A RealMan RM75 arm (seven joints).
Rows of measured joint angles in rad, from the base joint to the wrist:
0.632 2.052 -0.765 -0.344 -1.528 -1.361 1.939
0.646 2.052 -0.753 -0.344 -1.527 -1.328 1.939
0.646 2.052 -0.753 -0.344 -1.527 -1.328 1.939
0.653 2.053 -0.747 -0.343 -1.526 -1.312 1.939
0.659 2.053 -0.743 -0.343 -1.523 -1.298 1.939
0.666 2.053 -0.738 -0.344 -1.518 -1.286 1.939
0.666 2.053 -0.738 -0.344 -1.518 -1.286 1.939
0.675 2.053 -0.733 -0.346 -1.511 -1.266 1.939
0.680 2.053 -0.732 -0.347 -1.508 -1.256 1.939
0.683 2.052 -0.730 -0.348 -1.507 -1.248 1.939
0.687 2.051 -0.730 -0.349 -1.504 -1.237 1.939
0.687 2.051 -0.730 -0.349 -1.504 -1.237 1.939
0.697 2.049 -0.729 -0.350 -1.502 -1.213 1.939
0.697 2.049 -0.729 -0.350 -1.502 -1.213 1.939
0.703 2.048 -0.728 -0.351 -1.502 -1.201 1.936
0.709 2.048 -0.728 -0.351 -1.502 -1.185 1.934
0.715 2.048 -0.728 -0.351 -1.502 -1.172 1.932
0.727 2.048 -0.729 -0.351 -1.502 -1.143 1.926
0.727 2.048 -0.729 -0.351 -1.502 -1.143 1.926
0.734 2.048 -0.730 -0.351 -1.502 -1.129 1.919
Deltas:
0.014 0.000 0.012 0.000 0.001 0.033 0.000
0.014 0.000 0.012 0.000 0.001 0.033 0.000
0.021 0.001 0.018 0.001 0.002 0.049 0.000
0.027 0.001 0.022 0.001 0.005 0.063 0.000
0.034 0.001 0.027 0.000 0.010 0.075 0.000
0.034 0.001 0.027 0.000 0.010 0.075 0.000
0.043 0.001 0.032 -0.002 0.017 0.095 0.000
0.048 0.001 0.033 -0.003 0.020 0.105 0.000
0.051 0.000 0.035 -0.004 0.021 0.113 0.000
0.055 -0.001 0.035 -0.005 0.024 0.124 0.000
0.055 -0.001 0.035 -0.005 0.024 0.124 0.000
0.065 -0.003 0.036 -0.006 0.026 0.148 0.000
0.065 -0.003 0.036 -0.006 0.026 0.148 0.000
0.071 -0.004 0.037 -0.007 0.026 0.160 -0.003
0.077 -0.004 0.037 -0.007 0.026 0.176 -0.005
0.083 -0.004 0.037 -0.007 0.026 0.189 -0.007
0.095 -0.004 0.036 -0.007 0.026 0.218 -0.013
0.095 -0.004 0.036 -0.007 0.026 0.218 -0.013
0.102 -0.004 0.035 -0.007 0.026 0.232 -0.020

